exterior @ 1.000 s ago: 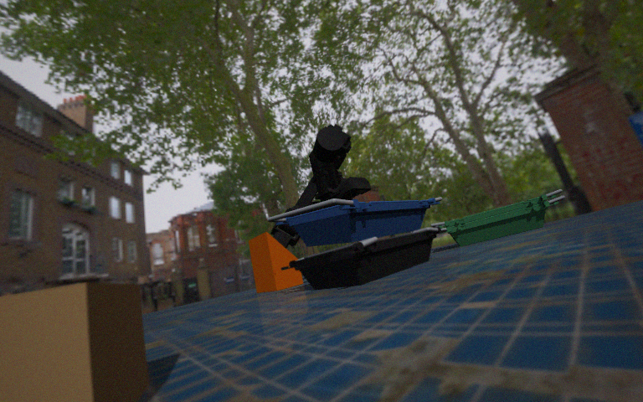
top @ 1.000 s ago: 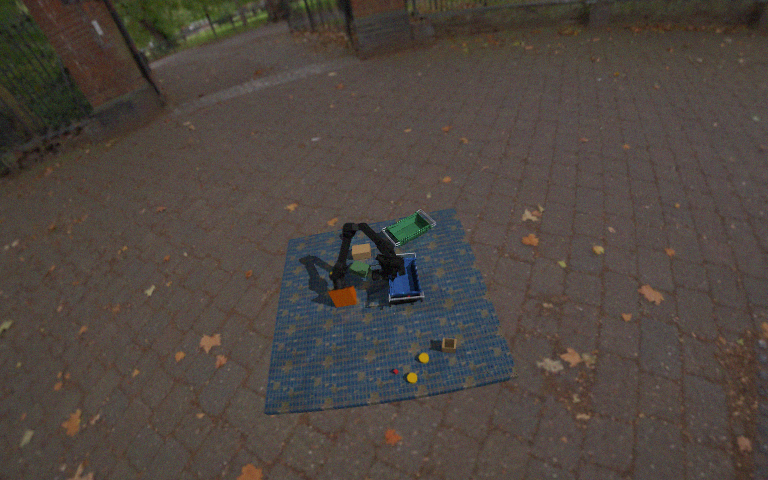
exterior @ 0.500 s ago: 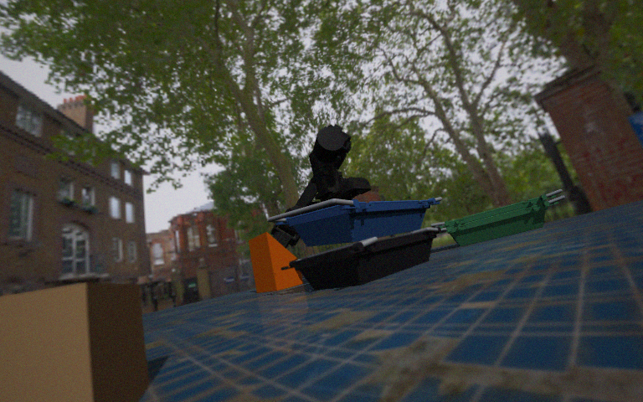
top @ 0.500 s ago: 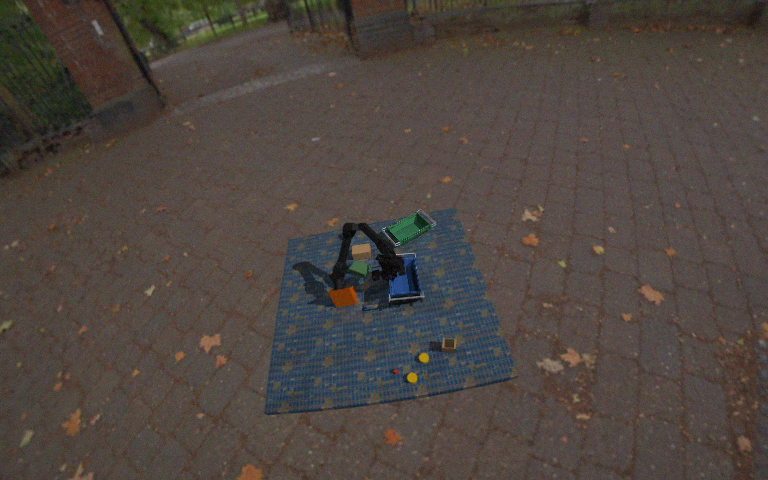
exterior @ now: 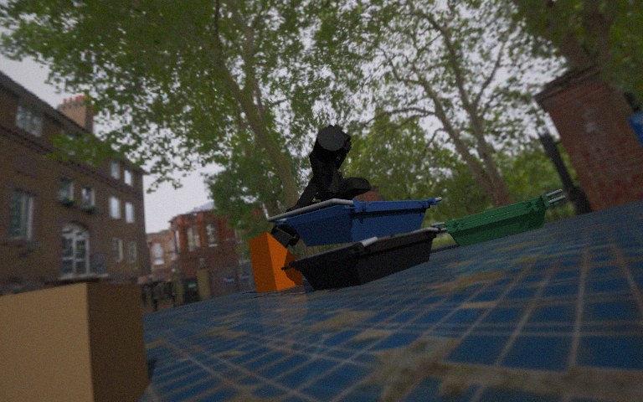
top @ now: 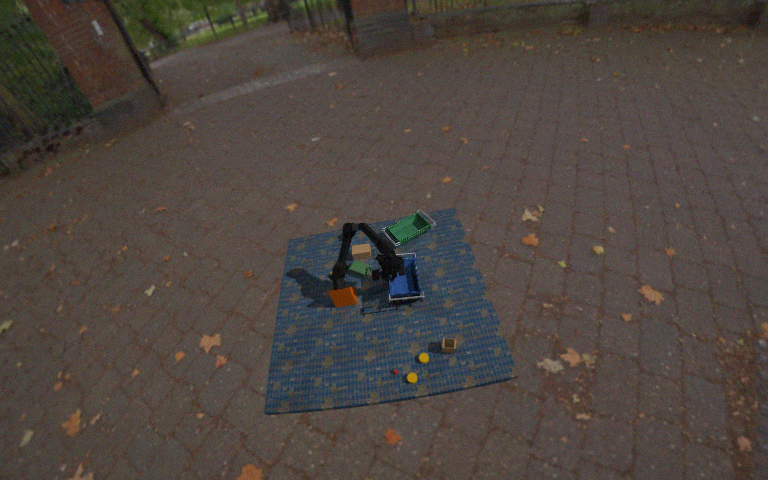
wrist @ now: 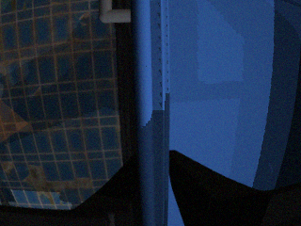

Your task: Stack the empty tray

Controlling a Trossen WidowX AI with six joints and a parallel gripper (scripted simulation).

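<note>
Now: gripper tip 70 mm short of the blue tray and 20 mm below it. The rest, counted from my gripper tip: tan block 180 mm behind, 340 mm to the left, 60 mm below; small brown box 250 mm ahead, 430 mm to the right, 80 mm below; green block 200 mm behind, 200 mm to the left, 70 mm below.
</note>
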